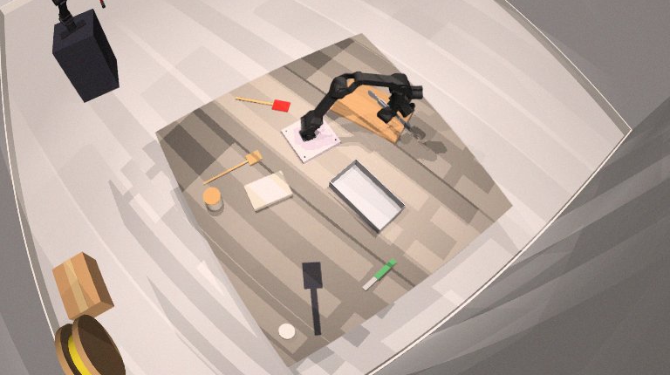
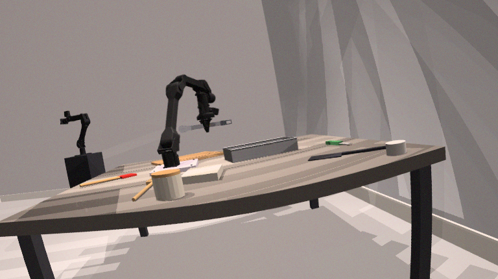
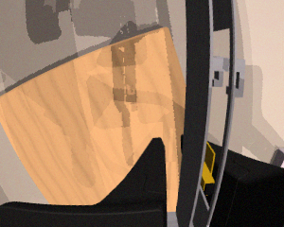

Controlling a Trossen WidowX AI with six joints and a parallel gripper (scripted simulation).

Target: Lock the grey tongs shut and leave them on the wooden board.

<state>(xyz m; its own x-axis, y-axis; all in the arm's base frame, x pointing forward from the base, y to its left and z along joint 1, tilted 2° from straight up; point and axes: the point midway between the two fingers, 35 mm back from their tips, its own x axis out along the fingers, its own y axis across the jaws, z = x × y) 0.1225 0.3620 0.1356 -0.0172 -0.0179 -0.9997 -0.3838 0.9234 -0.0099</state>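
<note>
The wooden board lies 140 mm behind my gripper tip and 120 mm below it. Round my gripper tip: white slab 70 mm ahead, 630 mm to the right, 120 mm below; grey roasting tin 270 mm ahead, 250 mm to the right, 100 mm below; red spatula 370 mm behind, 470 mm to the right, 120 mm below.
</note>
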